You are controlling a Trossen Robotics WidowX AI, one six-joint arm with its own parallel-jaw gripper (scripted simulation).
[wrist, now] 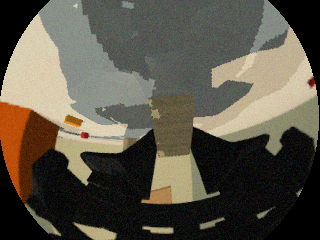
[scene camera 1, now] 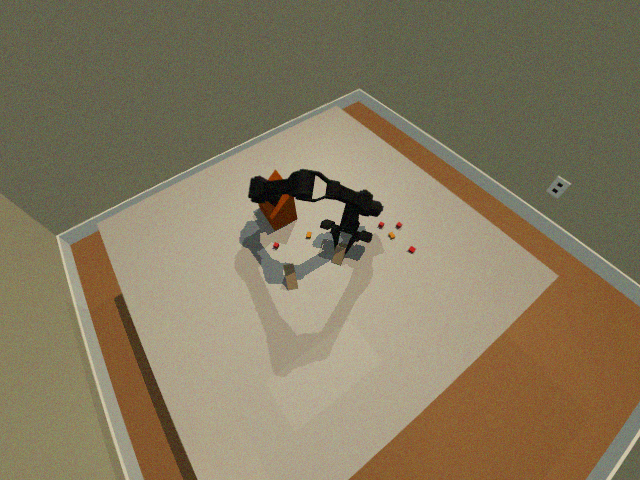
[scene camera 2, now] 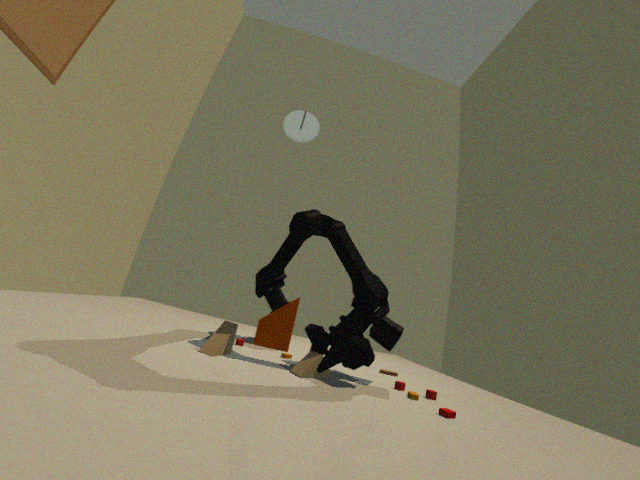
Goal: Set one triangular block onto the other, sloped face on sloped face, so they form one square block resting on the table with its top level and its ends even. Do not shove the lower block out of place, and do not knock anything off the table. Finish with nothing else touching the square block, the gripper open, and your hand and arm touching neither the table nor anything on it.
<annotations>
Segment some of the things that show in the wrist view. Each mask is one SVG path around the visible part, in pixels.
My gripper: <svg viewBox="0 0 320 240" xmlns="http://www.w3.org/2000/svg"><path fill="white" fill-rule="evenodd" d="M49 233L49 236L55 240L83 240L77 239L77 237L76 239L73 239L73 237L71 239L71 237ZM315 139L291 127L281 135L283 148L275 156L265 149L269 135L229 143L193 127L191 153L205 193L220 195L192 203L141 201L149 200L155 172L153 128L124 152L81 152L80 159L92 169L88 185L68 169L67 156L51 148L32 163L32 185L48 213L115 232L115 240L264 240L304 188L315 159ZM143 225L152 228L172 228L172 233L151 233L152 229L143 229ZM220 220L215 223L216 227L203 229L199 227L199 224L208 223L208 221L215 219ZM268 211L267 215L261 217L261 219L257 217L259 213Z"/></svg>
A tan triangular block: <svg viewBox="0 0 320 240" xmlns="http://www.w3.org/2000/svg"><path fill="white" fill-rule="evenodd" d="M195 95L177 95L149 99L149 113L151 113L157 156L176 157L187 156L191 153L193 100L195 100Z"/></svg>
</annotations>
